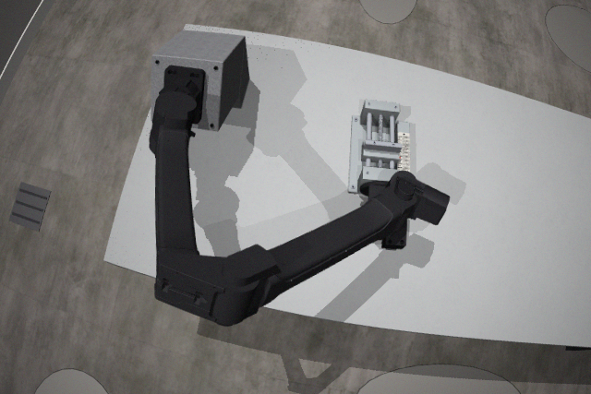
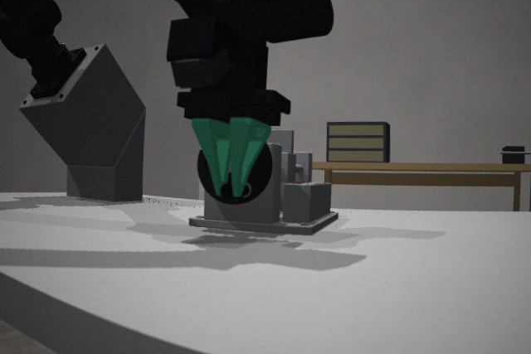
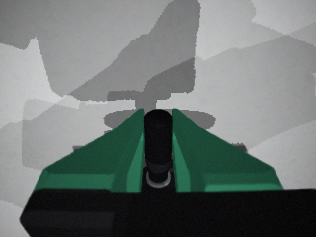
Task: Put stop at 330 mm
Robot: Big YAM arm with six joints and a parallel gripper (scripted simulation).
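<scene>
Right now the grey stop is 2 cm behind my hand, 14 cm to the left of it and 4 cm above it. The rest, counted from my hand: black handwheel 1 cm behind, 3 cm to the left; then black crank handle 2 cm to the left.
</scene>
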